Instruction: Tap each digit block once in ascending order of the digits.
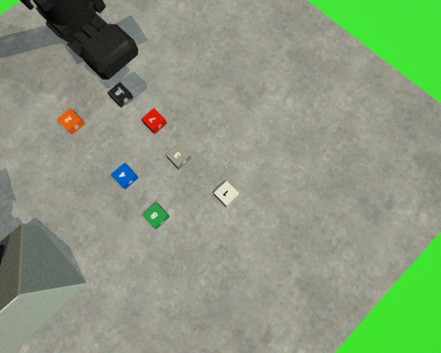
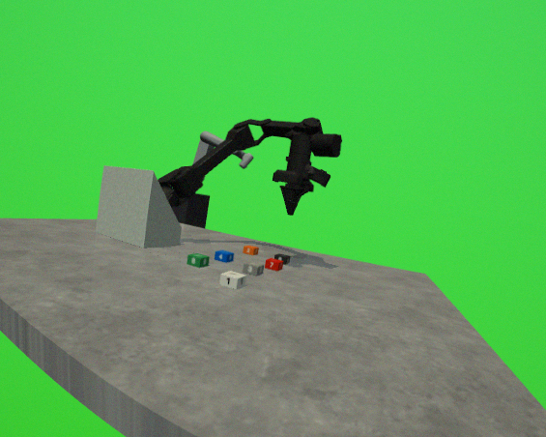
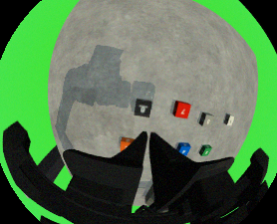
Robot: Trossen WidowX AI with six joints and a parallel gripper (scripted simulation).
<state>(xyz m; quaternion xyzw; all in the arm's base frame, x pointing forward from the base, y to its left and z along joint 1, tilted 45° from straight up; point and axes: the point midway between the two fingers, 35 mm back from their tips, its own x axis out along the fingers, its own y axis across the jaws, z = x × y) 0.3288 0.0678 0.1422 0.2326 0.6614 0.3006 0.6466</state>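
Right now my gripper tip is 12 cm above the black block. From my gripper tip the other things lie so: red 7 block 1 cm ahead, 8 cm to the right, 12 cm below; orange 2 block 11 cm behind, 2 cm to the left, 12 cm below; blue 4 block 9 cm behind, 13 cm to the right, 12 cm below.
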